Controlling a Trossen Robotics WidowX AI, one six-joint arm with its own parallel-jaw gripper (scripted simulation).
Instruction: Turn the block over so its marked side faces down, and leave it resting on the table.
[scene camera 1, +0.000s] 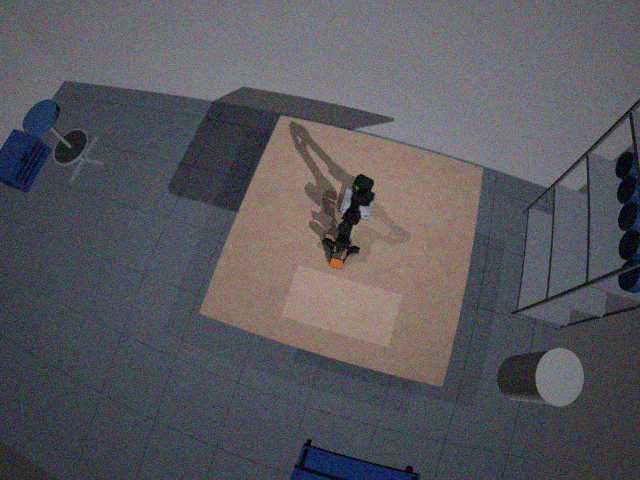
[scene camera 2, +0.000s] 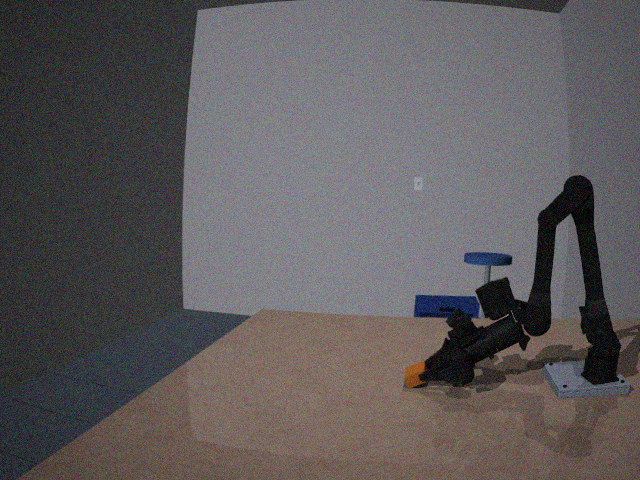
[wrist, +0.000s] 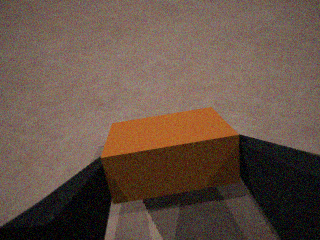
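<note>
I can see my gripper (scene camera 2: 419, 373), which appears in the wrist view too (wrist: 169, 153). A block (wrist: 155, 156) is in the scene with it.
</note>
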